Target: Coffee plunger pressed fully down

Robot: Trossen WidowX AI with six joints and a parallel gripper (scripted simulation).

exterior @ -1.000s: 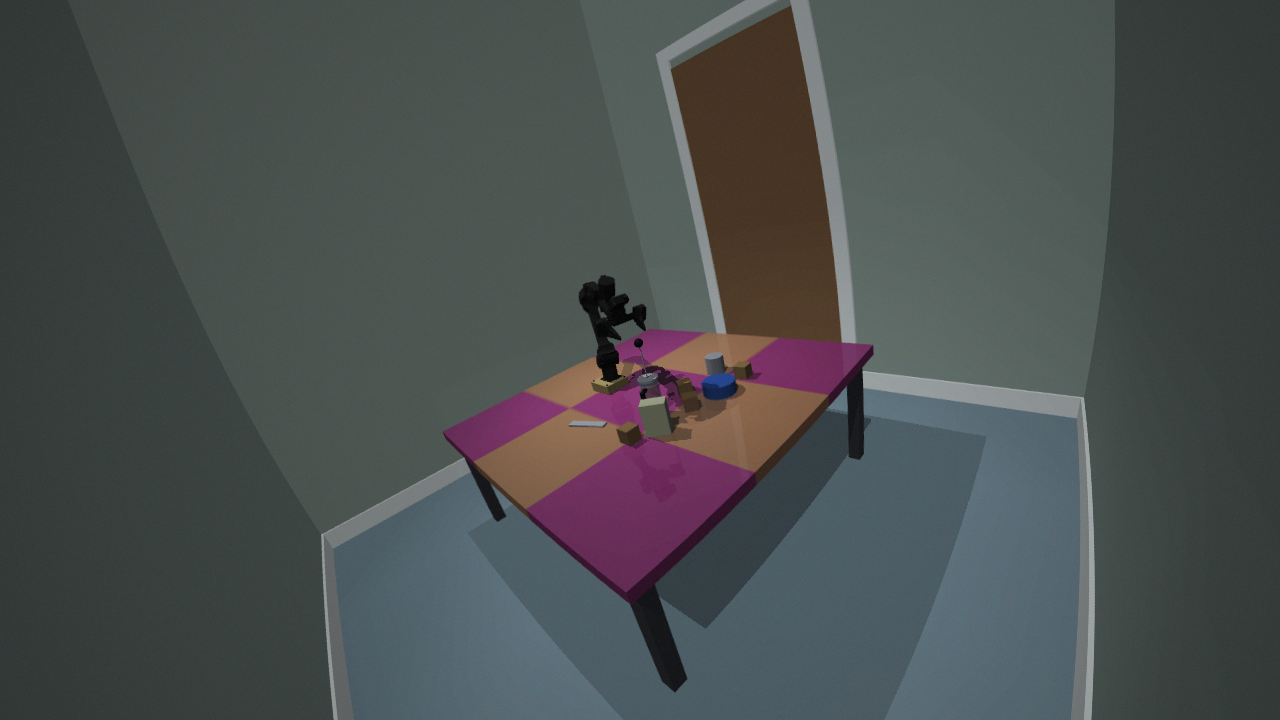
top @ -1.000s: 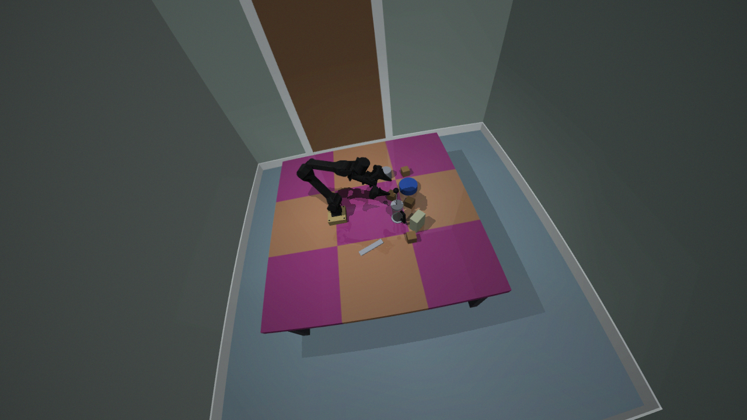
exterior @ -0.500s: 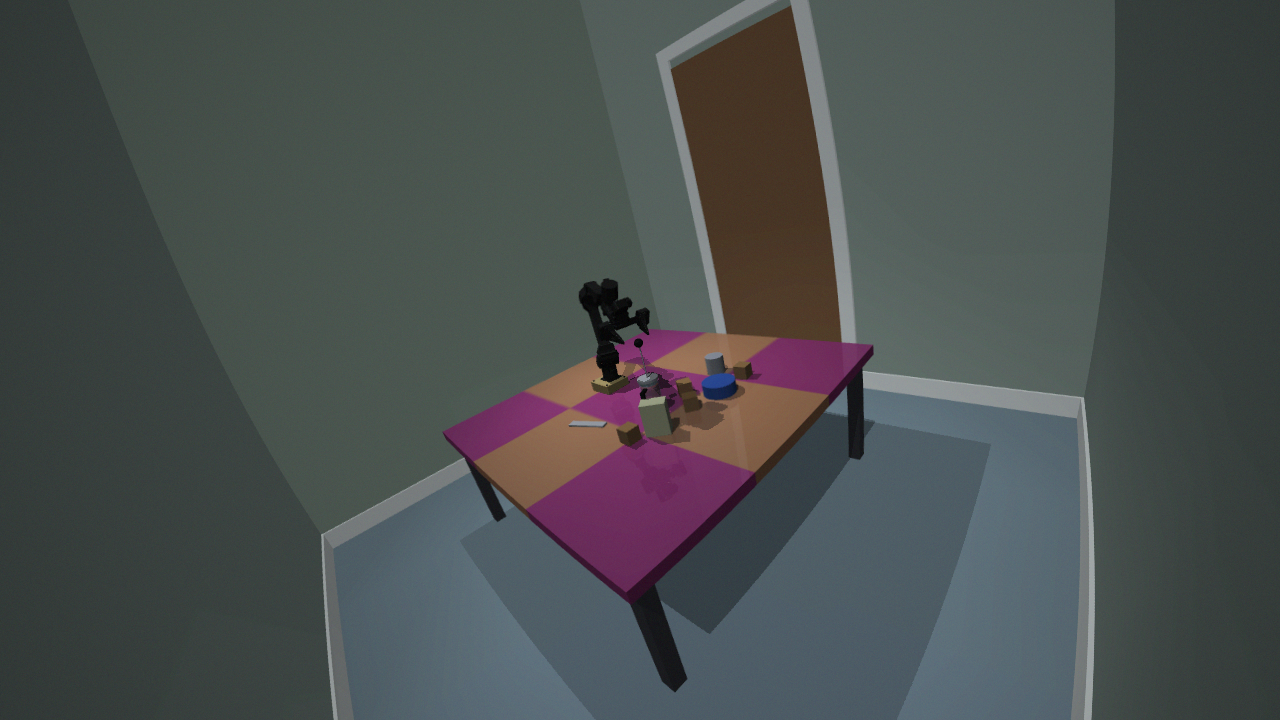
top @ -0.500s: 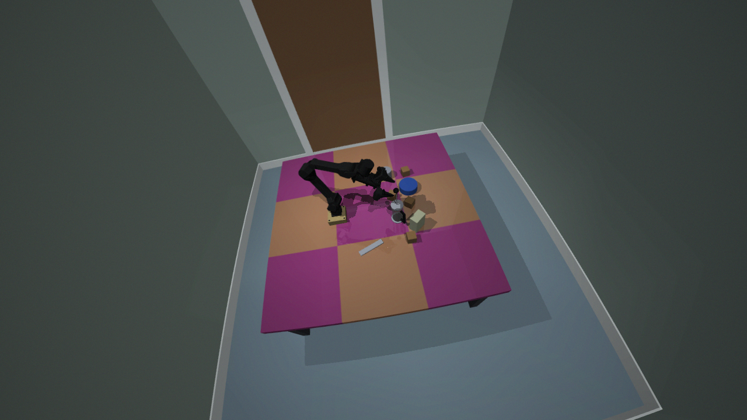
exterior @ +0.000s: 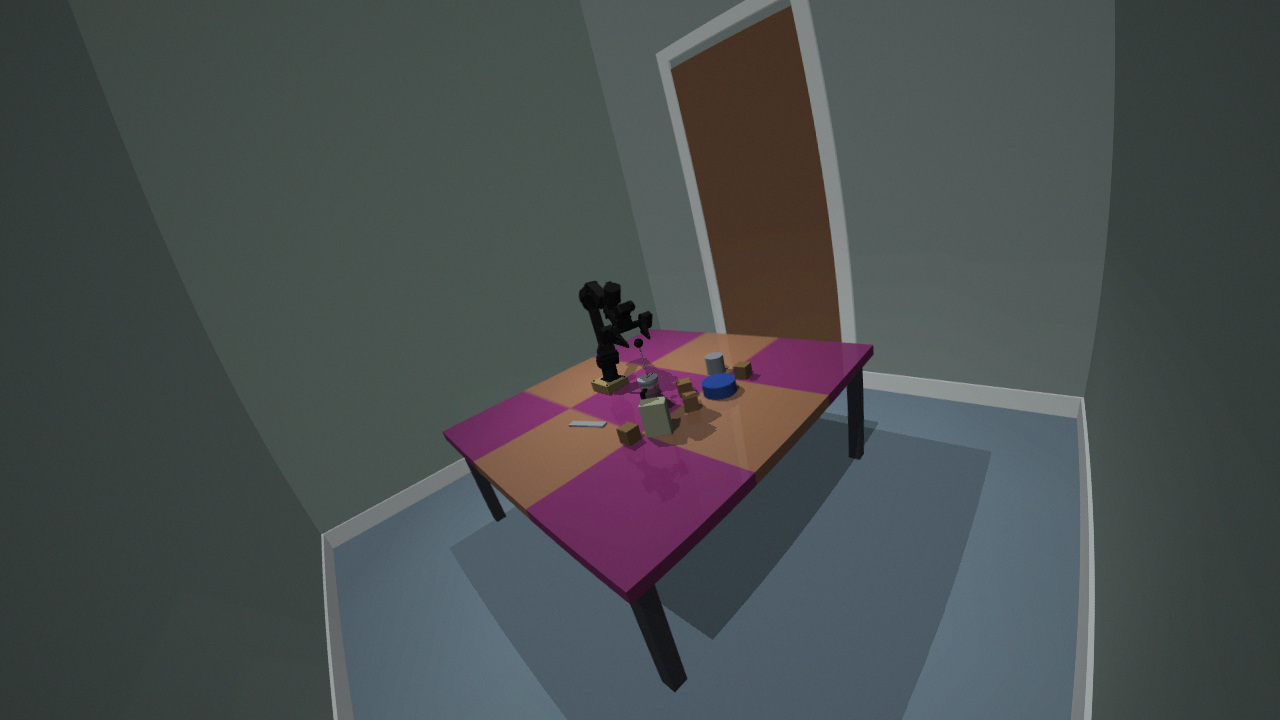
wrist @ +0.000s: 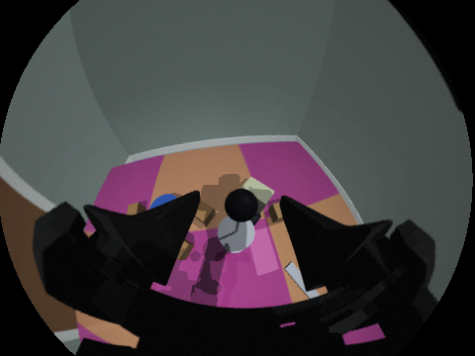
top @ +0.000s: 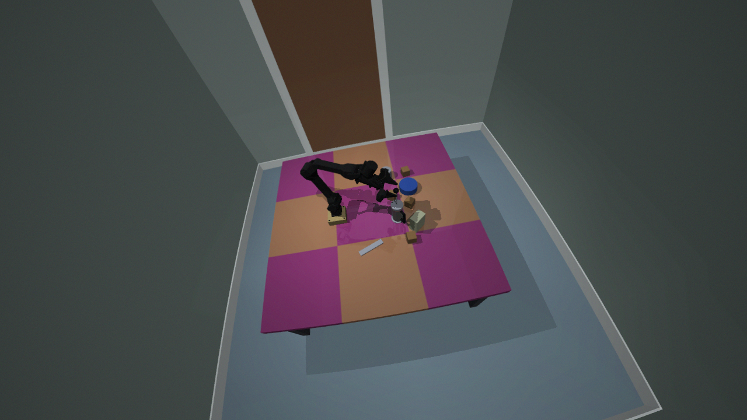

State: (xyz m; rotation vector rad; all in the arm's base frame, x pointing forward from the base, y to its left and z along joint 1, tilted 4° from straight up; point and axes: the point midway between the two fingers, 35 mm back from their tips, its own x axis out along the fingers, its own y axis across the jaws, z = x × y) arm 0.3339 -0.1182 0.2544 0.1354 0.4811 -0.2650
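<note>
Now: gripper tip 13 cm above the coffee press and 1 cm to the left of it. The rest, counted from my gripper tip: grey flat bar: 26 cm below, 20 cm behind, 16 cm to the right; grey cylinder: 35 cm to the left, 23 cm below; pale green box: 21 cm below, 9 cm ahead, 8 cm to the right.
</note>
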